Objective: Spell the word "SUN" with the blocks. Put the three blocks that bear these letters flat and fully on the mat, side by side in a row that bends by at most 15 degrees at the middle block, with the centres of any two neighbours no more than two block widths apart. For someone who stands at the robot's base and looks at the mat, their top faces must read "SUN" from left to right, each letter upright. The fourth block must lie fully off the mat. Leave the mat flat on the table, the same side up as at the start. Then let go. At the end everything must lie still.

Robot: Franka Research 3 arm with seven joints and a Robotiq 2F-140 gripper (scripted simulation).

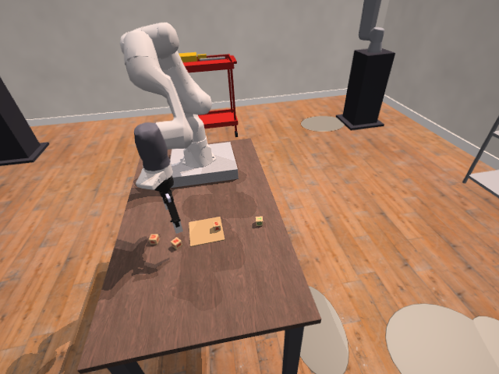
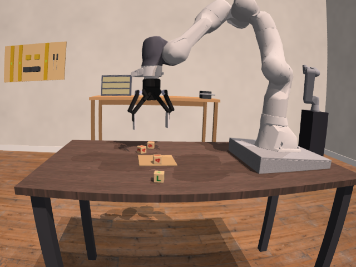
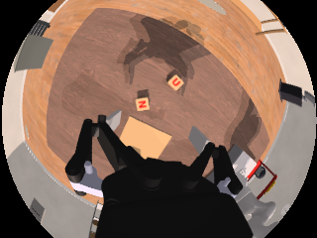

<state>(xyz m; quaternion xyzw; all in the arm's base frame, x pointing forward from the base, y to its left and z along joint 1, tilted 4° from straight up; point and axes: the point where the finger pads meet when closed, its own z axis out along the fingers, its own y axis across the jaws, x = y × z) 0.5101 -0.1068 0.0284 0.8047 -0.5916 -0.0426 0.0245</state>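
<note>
The U block lies 10 cm to the right of my hand and 10 cm below it. The rest, counted from my hand: mat 12 cm below, 11 cm to the left, 2 cm behind; then S block 16 cm to the left, 10 cm below, 2 cm behind; then N block 10 cm below, 4 cm ahead, 1 cm to the right.
</note>
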